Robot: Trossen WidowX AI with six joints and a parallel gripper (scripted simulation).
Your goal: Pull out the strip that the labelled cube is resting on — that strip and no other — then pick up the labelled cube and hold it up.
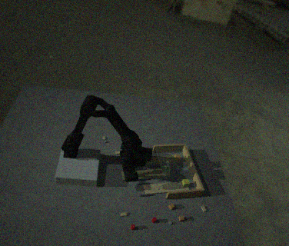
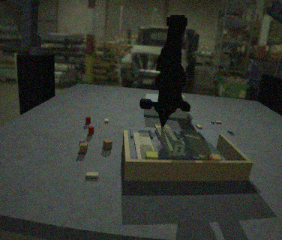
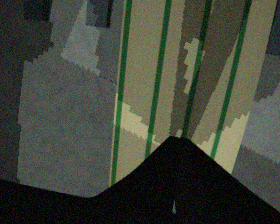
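Right now my gripper tip is 21 cm short of the labelled cube, 5 cm to the right of it and 1 cm below it.
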